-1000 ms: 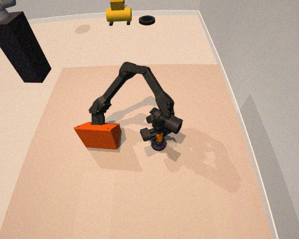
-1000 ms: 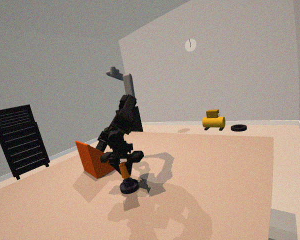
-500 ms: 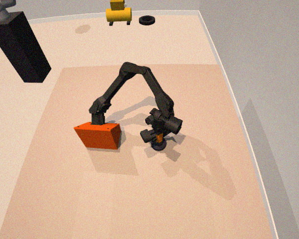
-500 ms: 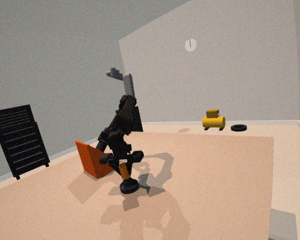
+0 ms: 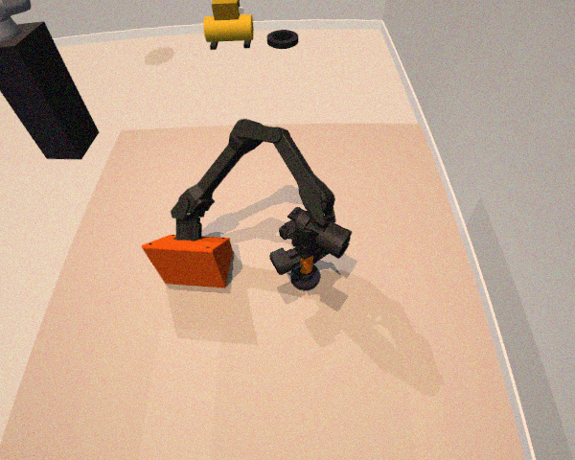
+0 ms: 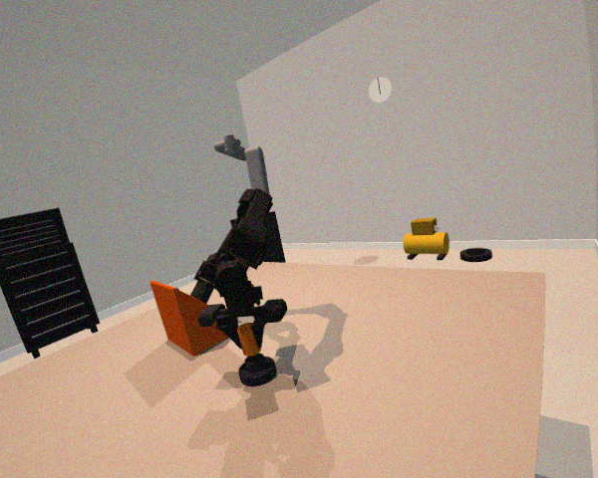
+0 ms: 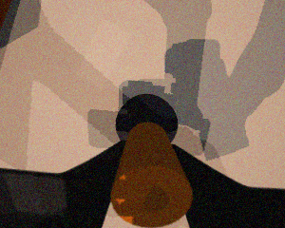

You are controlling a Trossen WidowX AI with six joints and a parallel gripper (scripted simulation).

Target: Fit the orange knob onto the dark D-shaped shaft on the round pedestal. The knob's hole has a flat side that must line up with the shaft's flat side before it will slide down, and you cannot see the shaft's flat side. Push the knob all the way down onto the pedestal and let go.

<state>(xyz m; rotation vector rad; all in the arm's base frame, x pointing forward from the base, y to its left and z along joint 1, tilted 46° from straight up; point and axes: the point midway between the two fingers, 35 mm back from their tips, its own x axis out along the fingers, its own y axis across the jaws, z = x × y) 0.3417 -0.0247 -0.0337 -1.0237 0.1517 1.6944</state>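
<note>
Now: gripper tip 2 cm below the orange knob. Also, from my gripper tip: dark round pedestal 4 cm below.
</note>
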